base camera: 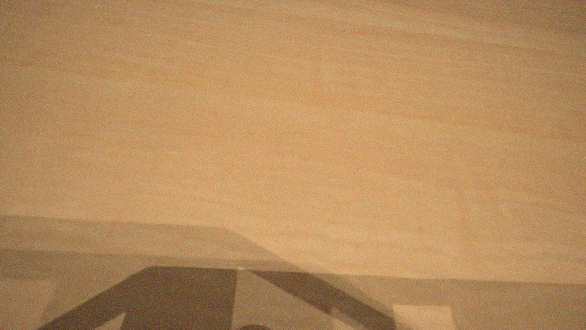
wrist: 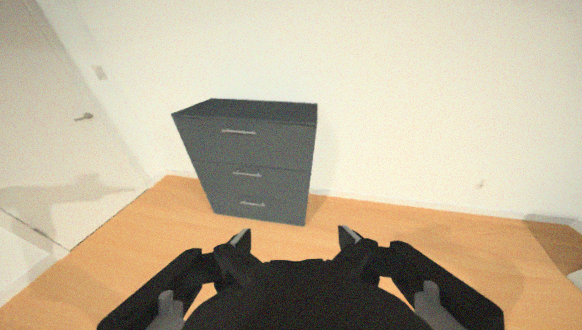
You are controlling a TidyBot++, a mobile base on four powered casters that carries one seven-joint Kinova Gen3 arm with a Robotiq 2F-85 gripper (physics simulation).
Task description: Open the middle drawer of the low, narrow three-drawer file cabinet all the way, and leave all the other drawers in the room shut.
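Places are measured from the arm's base along level axes (x ahead, y left, z up), in centimetres.
Where they show: gripper, fingertip midpoint: point(wrist: 294, 237).
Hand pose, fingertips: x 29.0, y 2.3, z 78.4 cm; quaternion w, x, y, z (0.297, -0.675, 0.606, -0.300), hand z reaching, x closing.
After its pixels a point has its place.
A dark grey three-drawer file cabinet point(wrist: 280, 150) {x 104.6, y 13.8, z 43.8 cm} stands against the wall in the wrist view, left of the middle. Its three drawer fronts look flush and shut, each with a thin silver bar handle. The middle drawer's handle point(wrist: 247, 174) {x 103.0, y 37.9, z 23.6 cm} lies between the top handle point(wrist: 238, 132) {x 102.7, y 38.4, z 55.9 cm} and the bottom handle point(wrist: 252, 204) {x 102.8, y 38.5, z -8.8 cm}. My gripper point(wrist: 294, 237) {x 29.0, y 2.3, z 78.4 cm} is open and empty, its fingertips wide apart. In the wrist view it shows below the cabinet, at a distance from it. The cabinet does not show in the base camera view.
A pale door point(wrist: 40, 110) {x 111.7, y 185.4, z 63.5 cm} with a lever handle point(wrist: 84, 117) {x 127.9, y 178.9, z 53.0 cm} is at the left of the wrist view. A light wall point(wrist: 425, 100) {x 143.4, y -89.5, z 70.1 cm} runs behind the cabinet. The wood floor point(base camera: 300, 125) {x 49.8, y -4.7, z -39.6 cm} point(wrist: 425, 220) {x 120.4, y -132.4, z -39.6 cm} shows in both views, with shadows across it.
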